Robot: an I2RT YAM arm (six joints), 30 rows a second.
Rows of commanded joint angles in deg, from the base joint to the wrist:
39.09, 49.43, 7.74, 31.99, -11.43, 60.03
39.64, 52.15, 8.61, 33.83, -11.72, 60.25
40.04, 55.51, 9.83, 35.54, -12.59, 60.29
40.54, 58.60, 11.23, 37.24, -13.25, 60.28
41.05, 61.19, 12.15, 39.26, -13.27, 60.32
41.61, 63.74, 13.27, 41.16, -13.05, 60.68
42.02, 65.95, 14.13, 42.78, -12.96, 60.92
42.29, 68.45, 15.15, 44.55, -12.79, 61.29
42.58, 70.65, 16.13, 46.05, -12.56, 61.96
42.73, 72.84, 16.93, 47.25, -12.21, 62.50
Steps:
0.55, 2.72, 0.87, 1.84, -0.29, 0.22
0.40, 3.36, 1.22, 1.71, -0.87, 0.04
0.50, 3.09, 1.40, 1.70, -0.66, -0.01
0.51, 2.59, 0.92, 2.02, -0.02, 0.04
0.56, 2.55, 1.12, 1.90, 0.22, 0.36
0.41, 2.21, 0.86, 1.62, 0.09, 0.24
0.27, 2.50, 1.02, 1.77, 0.17, 0.37
0.29, 2.20, 0.98, 1.50, 0.23, 0.67
0.15, 2.19, 0.80, 1.20, 0.35, 0.54

